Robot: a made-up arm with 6 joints.
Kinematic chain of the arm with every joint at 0, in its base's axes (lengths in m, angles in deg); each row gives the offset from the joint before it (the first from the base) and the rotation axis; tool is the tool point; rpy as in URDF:
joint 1: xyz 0 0 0.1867 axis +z
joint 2: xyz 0 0 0 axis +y
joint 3: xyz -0.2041 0 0.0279 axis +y
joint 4: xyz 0.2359 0 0.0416 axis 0.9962 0 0.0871
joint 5: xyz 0 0 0 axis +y
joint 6: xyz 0.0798 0 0.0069 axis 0.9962 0 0.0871
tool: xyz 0 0 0 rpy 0 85 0
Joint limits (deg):
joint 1: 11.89..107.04
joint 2: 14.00..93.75
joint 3: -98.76..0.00
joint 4: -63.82..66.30
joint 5: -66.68..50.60
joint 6: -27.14..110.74
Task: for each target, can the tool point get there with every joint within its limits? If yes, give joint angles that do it. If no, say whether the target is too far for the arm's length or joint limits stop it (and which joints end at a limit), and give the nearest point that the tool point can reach.
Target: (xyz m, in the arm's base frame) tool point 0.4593 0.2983 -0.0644
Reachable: no: too far | nearest point 0.2344 0.1522 0.1755 | short by 0.360 m
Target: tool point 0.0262 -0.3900 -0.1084
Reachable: no: joint limits stop it (at a limit: joint 1, joint 2, joint 3, joint 4, joint 5) | nearest point 0.0516 -0.0459 0.0991 | short by 0.403 m
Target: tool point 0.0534 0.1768 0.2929
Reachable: yes | joints 69.66 48.54 -16.93 -11.75 -44.14 80.63
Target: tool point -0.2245 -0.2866 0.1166
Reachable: no: joint limits stop it (at a limit: joint 1, joint 2, joint 3, joint 5) | nearest point -0.0512 0.0118 0.0987 | short by 0.346 m
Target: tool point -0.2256 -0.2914 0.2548
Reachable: no: joint limits stop it (at a limit: joint 2, joint 3, joint 5) | nearest point -0.1742 -0.2250 0.5340 | short by 0.292 m
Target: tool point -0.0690 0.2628 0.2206
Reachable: yes | joints 97.40 87.66 -35.88 -38.12 -44.43 77.29
